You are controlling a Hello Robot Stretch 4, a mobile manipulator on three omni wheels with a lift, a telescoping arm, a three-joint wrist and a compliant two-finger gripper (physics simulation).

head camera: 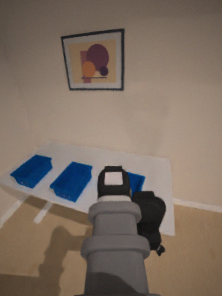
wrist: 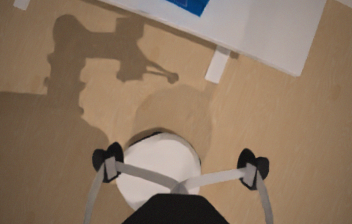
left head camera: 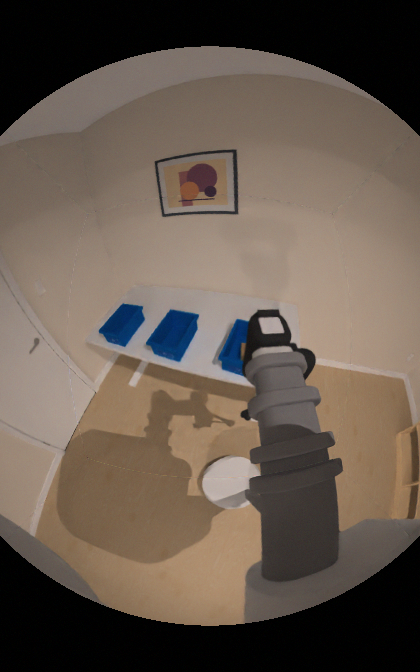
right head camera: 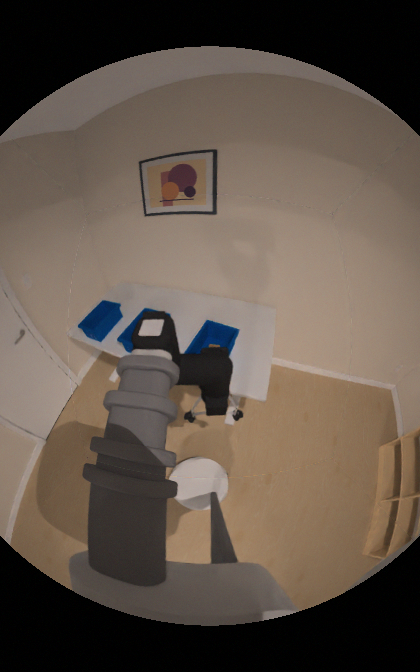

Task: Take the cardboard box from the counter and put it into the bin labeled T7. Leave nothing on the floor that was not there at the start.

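Pixels of known places: gripper, between the fingertips: (wrist: 180,159); robot's base, origin of its link: (wrist: 161,169).
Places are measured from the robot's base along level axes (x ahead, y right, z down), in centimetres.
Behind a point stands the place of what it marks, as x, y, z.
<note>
The cardboard box (left head camera: 243,351) (right head camera: 214,346) shows as a small brown patch inside the right-hand blue bin (head camera: 136,181) @(81.2, 17.7, -75.2) (left head camera: 233,347) (right head camera: 220,332) (wrist: 194,5) @(55.3, 9.4, -73.5); the arm and wrist hide most of it. This bin stands on the white table (head camera: 160,200) @(68.2, 35.3, -69.1) (right head camera: 257,350) (wrist: 280,30) @(53.3, 29.9, -69.3). A middle blue bin (head camera: 71,181) @(87.9, -36.0, -69.7) (left head camera: 173,335) and a left blue bin (head camera: 32,171) @(100.7, -77.8, -69.9) (left head camera: 122,325) stand beside it. I cannot read any bin's label. My gripper (right head camera: 214,415) (wrist: 180,159) @(27.2, 8.8, -94.4) is open and empty, off the table's front edge, above the floor.
A white round disc (left head camera: 225,482) (right head camera: 197,480) (wrist: 155,150) @(13.5, -2.3, -18.6) is low in front of the table, below the gripper in the wrist view. A wooden shelf unit (right head camera: 382,500) stands at the right. A door (left head camera: 25,380) is at the left. A framed picture (head camera: 95,60) @(138.9, -12.3, -157.5) hangs on the back wall.
</note>
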